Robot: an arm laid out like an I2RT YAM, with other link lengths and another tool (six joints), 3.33 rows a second.
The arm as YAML. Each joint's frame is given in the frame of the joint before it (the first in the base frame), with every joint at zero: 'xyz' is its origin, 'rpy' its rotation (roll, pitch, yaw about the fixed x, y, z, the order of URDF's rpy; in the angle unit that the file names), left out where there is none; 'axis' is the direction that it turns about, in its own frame. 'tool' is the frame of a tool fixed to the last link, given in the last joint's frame.
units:
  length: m
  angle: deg
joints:
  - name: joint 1
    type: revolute
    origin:
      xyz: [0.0, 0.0, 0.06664]
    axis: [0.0, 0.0, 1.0]
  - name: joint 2
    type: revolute
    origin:
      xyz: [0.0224, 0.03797, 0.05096]
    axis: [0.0, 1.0, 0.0]
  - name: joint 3
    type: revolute
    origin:
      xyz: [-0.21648, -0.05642, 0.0]
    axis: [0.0, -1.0, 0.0]
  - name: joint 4
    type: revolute
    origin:
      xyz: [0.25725, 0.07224, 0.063]
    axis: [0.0, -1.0, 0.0]
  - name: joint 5
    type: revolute
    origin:
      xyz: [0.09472, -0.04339, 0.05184]
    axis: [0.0, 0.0, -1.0]
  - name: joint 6
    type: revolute
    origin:
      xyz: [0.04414, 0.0, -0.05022]
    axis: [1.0, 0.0, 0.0]
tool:
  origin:
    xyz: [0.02, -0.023, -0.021]
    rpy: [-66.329, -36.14, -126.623]
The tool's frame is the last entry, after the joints.
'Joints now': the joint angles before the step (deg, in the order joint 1, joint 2, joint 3, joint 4, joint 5, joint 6). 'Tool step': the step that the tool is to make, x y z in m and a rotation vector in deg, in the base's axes. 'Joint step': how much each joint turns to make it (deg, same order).
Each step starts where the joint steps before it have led.
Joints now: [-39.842, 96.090, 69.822, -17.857, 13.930, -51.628]
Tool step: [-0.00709, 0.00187, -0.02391, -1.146, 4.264, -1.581]
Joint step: [0.029, 1.203, -3.716, 2.774, 3.696, -1.457]
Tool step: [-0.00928, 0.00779, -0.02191, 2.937, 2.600, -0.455]
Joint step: [-0.002, 0.137, -3.096, -0.876, -0.140, 0.767]
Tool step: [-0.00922, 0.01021, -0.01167, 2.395, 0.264, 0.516]
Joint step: [0.083, -1.937, -3.782, -0.103, -1.576, 0.737]
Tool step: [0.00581, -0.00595, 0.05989, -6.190, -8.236, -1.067]
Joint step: [-0.073, -5.936, 3.364, 0.681, 0.298, 1.119]
